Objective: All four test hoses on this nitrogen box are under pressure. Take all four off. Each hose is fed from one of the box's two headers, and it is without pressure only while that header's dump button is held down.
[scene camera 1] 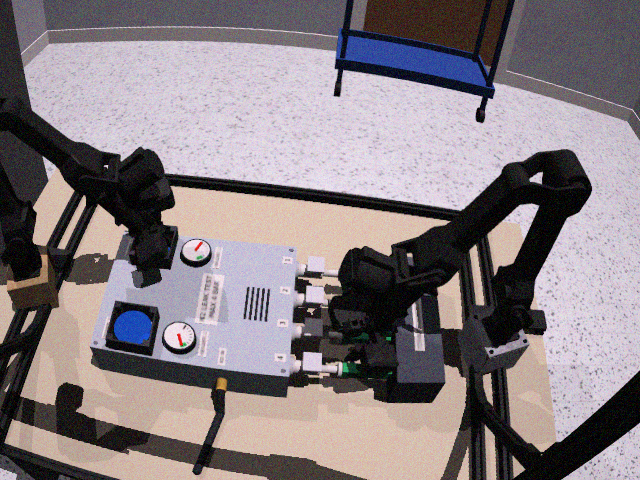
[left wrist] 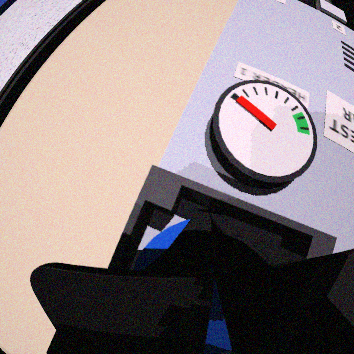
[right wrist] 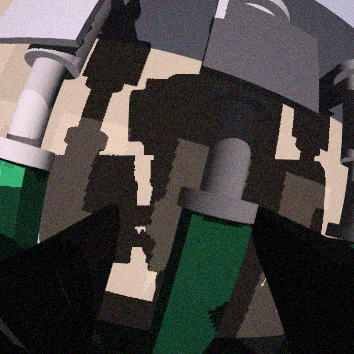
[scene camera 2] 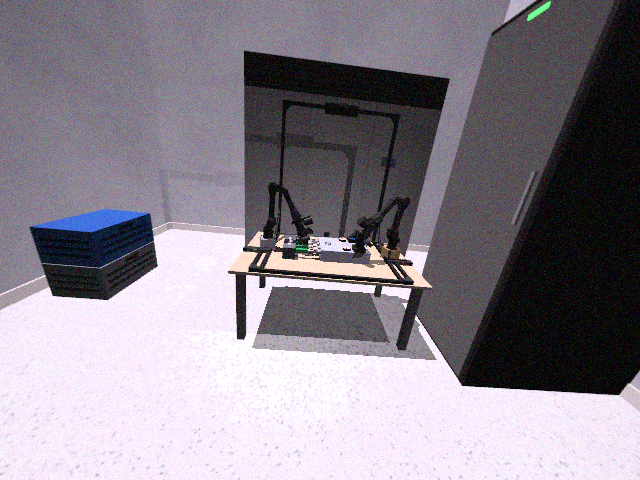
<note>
My left gripper is shut and touches a grey nitrogen box. My right gripper is open and holds nothing.
My left gripper is seen too in the left wrist view. My right gripper also shows in the right wrist view.
</note>
